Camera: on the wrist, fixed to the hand. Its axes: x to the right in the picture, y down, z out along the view.
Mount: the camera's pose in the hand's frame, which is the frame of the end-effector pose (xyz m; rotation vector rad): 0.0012 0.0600 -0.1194 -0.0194 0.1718 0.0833
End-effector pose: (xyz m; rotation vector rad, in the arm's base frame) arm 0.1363 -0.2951 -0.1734 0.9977 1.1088 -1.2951
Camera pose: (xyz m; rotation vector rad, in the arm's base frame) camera 0.1896 -0.1759 -0.2020 1.1454 1.1945 -1.1464
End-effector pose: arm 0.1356 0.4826 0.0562 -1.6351 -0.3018 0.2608
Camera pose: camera 0.1804 0.3669 0.0066 -1.6793 -0.1061 0.1792
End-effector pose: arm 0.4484 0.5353 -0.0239 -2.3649 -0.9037 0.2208
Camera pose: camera 0.5242 0.4444 0.0381 -2.3993 -0.7301 0.0406
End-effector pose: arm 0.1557 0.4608 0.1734 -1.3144 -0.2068 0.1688
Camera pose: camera 0.1858 0.3637 0.0867 -1.3501 -0.0078 0.1238
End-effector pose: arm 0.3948 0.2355 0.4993 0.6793 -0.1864 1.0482
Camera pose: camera 0.3243 0.3269 0.4320 0.5646 -0.0762 1.1775
